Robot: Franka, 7 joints.
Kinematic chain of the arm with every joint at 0, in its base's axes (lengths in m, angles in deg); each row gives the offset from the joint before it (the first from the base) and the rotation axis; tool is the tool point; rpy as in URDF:
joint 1: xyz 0 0 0.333 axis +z
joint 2: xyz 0 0 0 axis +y
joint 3: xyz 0 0 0.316 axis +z
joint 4: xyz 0.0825 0 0 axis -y
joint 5: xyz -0.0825 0 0.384 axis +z
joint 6: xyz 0 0 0 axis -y
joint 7: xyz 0.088 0 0 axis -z
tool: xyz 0 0 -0.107 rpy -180 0 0
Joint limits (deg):
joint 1: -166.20..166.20
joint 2: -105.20..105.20
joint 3: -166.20..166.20
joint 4: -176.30..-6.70
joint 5: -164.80..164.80
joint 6: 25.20..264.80
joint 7: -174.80..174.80
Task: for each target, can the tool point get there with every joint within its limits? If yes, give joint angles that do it. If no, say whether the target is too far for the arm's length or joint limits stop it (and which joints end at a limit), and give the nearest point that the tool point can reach.
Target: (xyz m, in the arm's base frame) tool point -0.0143 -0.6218 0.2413
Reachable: yes | joints 27.80 -55.07 -112.71 -117.73 21.03 163.53 -12.01
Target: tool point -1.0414 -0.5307 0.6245
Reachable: no: too far | nearest point -0.7416 -0.3779 0.5406 | short by 0.347 m
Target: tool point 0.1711 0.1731 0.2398
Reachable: yes | joints 123.84 -66.55 -126.49 -157.32 41.93 67.42 140.45
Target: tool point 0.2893 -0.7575 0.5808
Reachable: yes | joints 137.70 -68.04 96.49 -43.70 1.97 149.15 -43.78
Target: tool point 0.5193 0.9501 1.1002
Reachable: no: too far | nearest point 0.3357 0.6142 0.8290 | short by 0.469 m
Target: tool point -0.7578 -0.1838 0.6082
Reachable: yes | joints -136.65 87.87 -122.82 -54.81 7.73 141.82 58.54
